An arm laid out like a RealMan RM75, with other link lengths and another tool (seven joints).
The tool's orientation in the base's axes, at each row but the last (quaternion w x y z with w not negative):
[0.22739 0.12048 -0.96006 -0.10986]
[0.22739 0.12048 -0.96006 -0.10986]
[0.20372 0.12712 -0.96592 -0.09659]
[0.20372 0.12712 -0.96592 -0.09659]
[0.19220 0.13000 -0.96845 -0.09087]
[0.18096 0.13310 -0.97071 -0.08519]
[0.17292 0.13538 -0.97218 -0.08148]
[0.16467 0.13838 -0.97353 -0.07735]
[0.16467 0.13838 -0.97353 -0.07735]
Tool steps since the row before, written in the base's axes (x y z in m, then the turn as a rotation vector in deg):
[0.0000 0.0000 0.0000 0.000 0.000 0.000]
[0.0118 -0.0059 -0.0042 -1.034 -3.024 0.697]
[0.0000 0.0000 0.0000 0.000 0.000 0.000]
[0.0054 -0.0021 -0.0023 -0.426 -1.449 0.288]
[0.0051 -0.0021 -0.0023 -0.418 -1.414 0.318]
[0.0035 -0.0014 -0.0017 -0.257 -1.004 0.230]
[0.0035 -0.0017 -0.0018 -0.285 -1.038 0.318]
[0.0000 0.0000 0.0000 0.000 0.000 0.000]
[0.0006 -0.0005 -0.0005 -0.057 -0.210 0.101]
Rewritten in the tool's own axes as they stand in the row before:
[0.0000 0.0000 0.0000 0.000 0.000 0.000]
[-0.0103 -0.0088 -0.0027 2.034 -2.490 -0.601]
[0.0000 0.0000 0.0000 0.000 0.000 0.000]
[-0.0050 -0.0037 -0.0005 0.896 -1.219 -0.276]
[-0.0048 -0.0036 -0.0002 0.889 -1.180 -0.302]
[-0.0033 -0.0025 0.0001 0.597 -0.846 -0.233]
[-0.0032 -0.0028 0.0002 0.660 -0.854 -0.308]
[0.0000 0.0000 0.0000 0.000 0.000 0.000]
[-0.0005 -0.0007 0.0002 0.144 -0.166 -0.097]

